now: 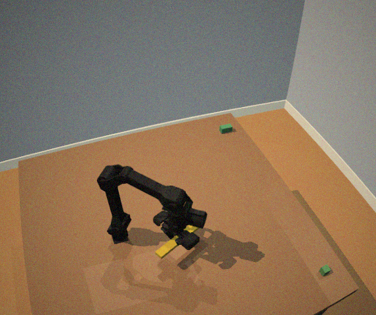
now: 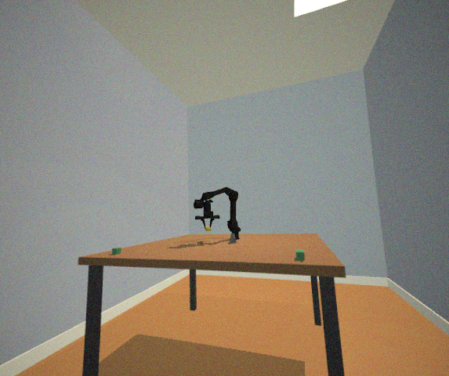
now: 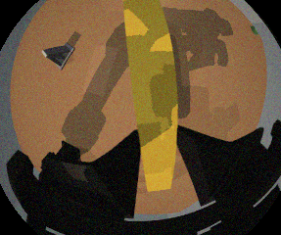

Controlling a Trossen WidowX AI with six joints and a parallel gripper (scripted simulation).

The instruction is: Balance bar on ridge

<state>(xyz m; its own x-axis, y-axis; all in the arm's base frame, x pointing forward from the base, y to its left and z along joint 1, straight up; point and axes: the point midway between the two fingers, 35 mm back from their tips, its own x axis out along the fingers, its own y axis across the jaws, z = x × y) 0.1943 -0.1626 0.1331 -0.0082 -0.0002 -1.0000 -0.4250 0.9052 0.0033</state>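
Right now the yellow bar is 3 cm ahead of my gripper tip and 1 cm to the left of it.
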